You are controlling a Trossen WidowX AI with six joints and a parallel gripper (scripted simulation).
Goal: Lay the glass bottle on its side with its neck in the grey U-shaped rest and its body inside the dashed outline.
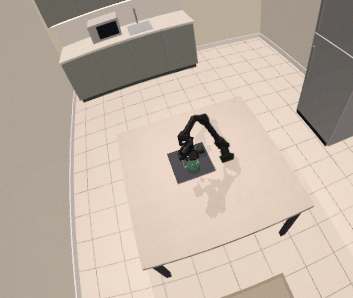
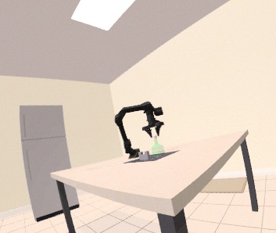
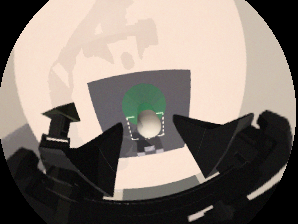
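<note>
Right now my gripper tip is 50 mm above the green glass bottle. Also, from my gripper tip: dark grey mat 140 mm below, 80 mm to the right, 10 mm ahead.
</note>
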